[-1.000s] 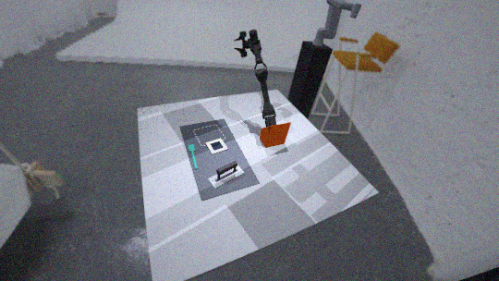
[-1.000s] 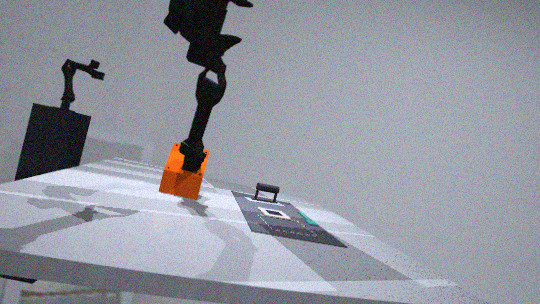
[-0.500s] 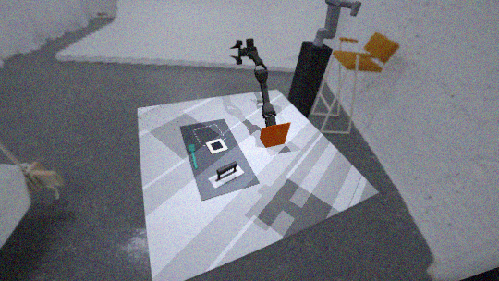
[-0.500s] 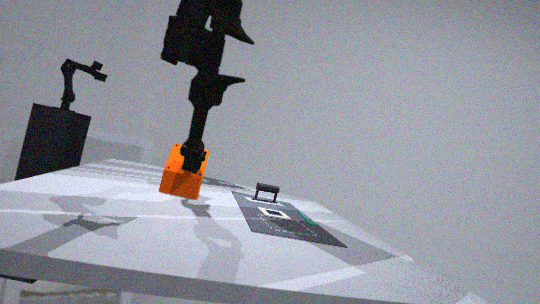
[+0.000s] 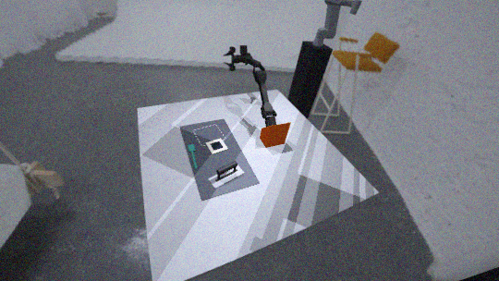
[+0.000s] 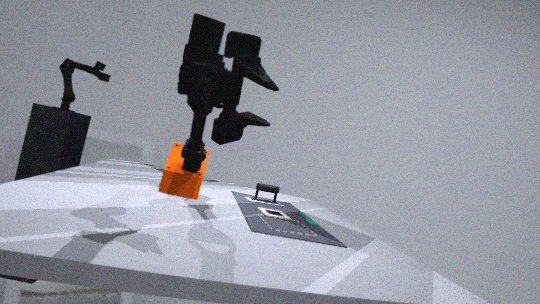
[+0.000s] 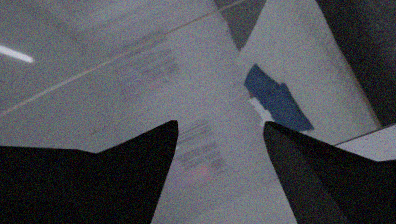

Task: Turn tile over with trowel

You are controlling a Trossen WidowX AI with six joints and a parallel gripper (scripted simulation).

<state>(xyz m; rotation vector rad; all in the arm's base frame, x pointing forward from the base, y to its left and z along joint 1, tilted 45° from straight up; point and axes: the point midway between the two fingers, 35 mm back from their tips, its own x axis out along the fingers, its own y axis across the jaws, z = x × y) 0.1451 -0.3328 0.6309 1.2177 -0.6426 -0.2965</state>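
Now: gripper tip 740 mm to the right of the teal trowel, 350 mm short of it and 310 mm above it. Also, from my gripper tip: tile: 700 mm to the left, 310 mm below, 190 mm ahead; then dark mat: 740 mm to the left, 330 mm below, 210 mm ahead.
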